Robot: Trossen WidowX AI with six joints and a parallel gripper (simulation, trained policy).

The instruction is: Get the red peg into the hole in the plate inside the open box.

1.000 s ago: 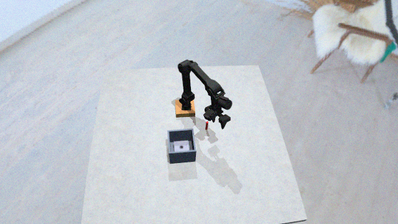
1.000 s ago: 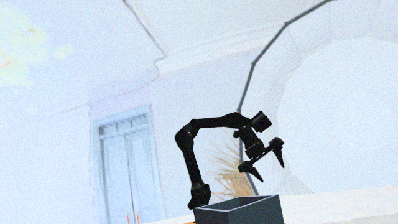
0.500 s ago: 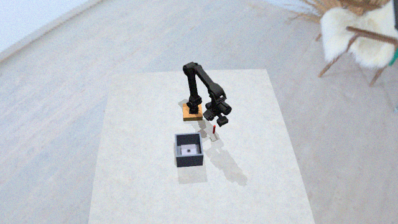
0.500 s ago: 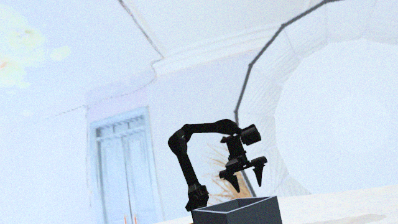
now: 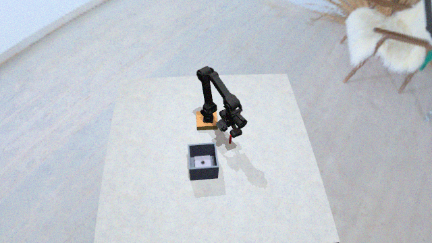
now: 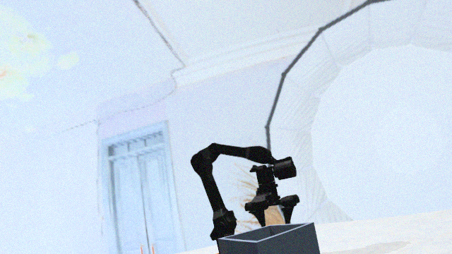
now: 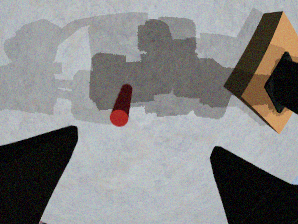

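The red peg is 20 mm ahead of my gripper tip, 10 mm to the left of it and 70 mm below it.
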